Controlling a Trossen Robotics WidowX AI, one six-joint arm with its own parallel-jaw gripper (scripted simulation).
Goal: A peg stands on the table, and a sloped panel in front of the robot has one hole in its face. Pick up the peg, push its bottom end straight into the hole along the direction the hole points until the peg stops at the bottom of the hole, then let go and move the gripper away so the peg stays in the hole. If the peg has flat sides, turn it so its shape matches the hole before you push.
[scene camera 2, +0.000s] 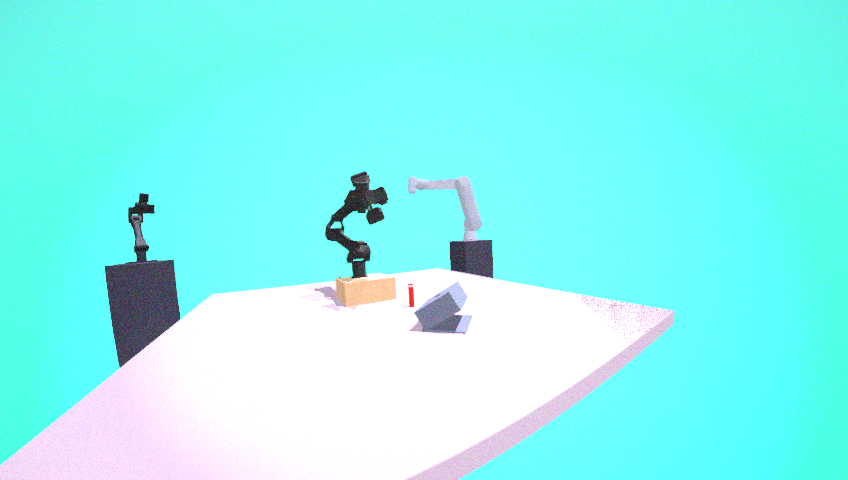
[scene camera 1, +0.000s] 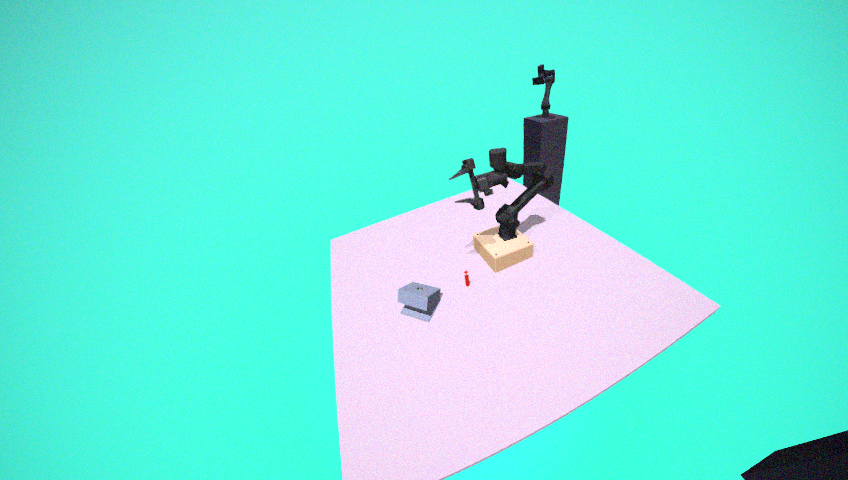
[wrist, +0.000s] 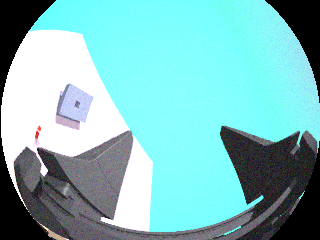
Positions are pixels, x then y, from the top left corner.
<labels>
My gripper shows in scene camera 2, in scene camera 1 and in the wrist view (178, 133). The same spot on a sloped panel: (wrist: 71, 93) is (scene camera 1: 426, 293). The same spot on my gripper: (scene camera 2: 363, 180) is (scene camera 1: 463, 168).
</labels>
